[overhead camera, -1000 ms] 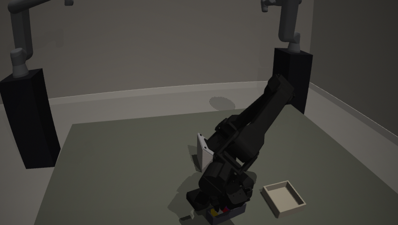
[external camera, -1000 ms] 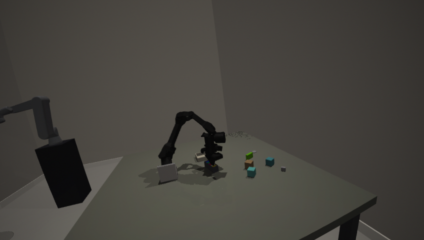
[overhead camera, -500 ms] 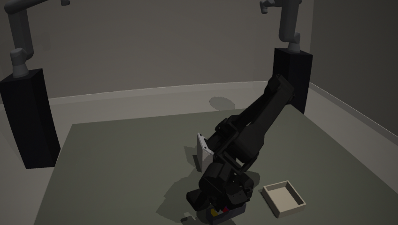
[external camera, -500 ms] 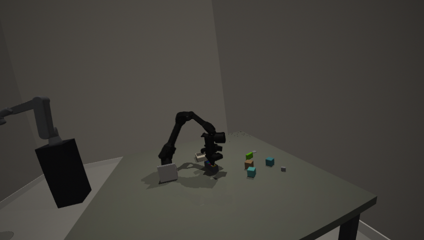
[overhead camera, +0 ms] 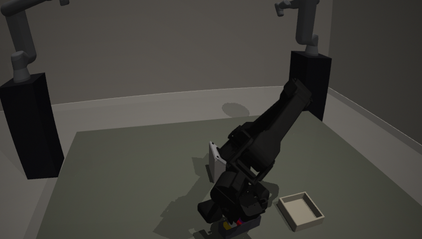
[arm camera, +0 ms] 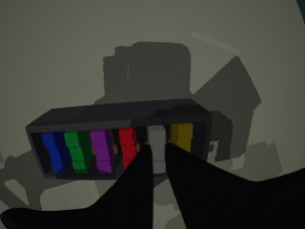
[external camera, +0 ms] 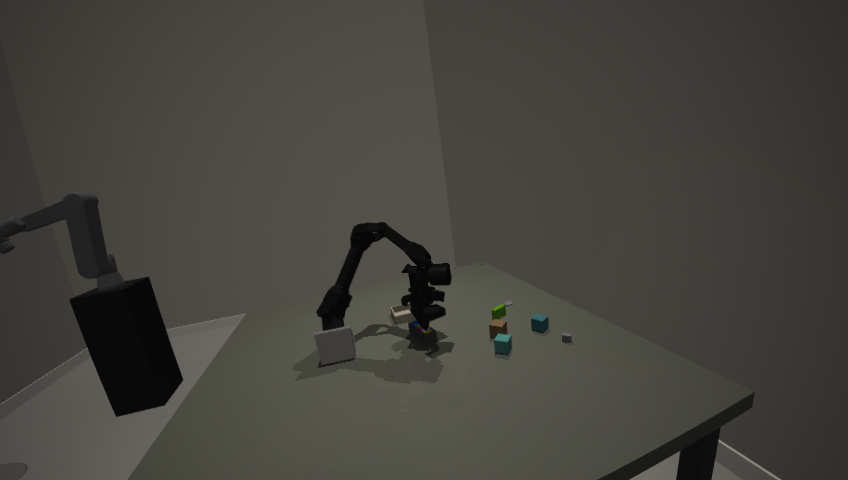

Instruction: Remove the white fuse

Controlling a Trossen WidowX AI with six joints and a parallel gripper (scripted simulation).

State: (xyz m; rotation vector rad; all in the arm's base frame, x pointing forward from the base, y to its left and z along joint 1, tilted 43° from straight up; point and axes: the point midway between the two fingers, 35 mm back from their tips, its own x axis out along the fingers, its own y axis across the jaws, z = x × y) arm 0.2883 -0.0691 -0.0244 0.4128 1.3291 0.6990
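Right now the beige tray is 230 mm to the left of my gripper tip and 40 mm below it. The rest, counted from my gripper tip: brown cube (220 mm ahead, 100 mm to the right, 20 mm below); then small grey cube (360 mm ahead, 240 mm to the right, 30 mm below); then white fuse (10 mm below).
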